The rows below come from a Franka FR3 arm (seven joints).
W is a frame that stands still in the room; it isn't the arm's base.
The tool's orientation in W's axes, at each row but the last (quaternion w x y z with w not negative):
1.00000, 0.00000, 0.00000, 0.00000
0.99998, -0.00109, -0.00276, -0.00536
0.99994, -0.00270, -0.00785, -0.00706
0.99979, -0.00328, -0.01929, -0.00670
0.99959, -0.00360, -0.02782, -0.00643
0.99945, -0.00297, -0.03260, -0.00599
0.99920, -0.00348, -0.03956, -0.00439
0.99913, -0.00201, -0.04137, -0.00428
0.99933, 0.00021, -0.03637, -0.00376
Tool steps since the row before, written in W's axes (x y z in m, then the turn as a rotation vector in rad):
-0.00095, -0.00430, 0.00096, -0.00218, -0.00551, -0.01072
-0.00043, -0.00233, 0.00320, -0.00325, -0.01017, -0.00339
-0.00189, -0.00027, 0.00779, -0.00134, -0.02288, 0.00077
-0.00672, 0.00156, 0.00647, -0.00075, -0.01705, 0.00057
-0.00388, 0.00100, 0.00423, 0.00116, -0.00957, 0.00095
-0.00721, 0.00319, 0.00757, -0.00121, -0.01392, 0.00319
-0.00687, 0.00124, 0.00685, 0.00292, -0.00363, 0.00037
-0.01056, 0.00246, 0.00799, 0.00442, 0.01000, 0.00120
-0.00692, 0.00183, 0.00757, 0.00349, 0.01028, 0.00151
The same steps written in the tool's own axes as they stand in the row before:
-0.00095, -0.00430, 0.00096, -0.00218, -0.00551, -0.01072
-0.00039, -0.00234, 0.00320, -0.00316, -0.01020, -0.00339
-0.00176, -0.00034, 0.00782, -0.00101, -0.02290, 0.00066
-0.00649, 0.00143, 0.00673, -0.00050, -0.01706, 0.00048
-0.00365, 0.00092, 0.00445, 0.00133, -0.00956, 0.00081
-0.00674, 0.00306, 0.00804, -0.00084, -0.01395, 0.00317
-0.00632, 0.00113, 0.00738, 0.00297, -0.00361, 0.00011
-0.00988, 0.00234, 0.00885, 0.00442, 0.01003, 0.00087
-0.00637, 0.00178, 0.00805, 0.00351, 0.01031, 0.00125

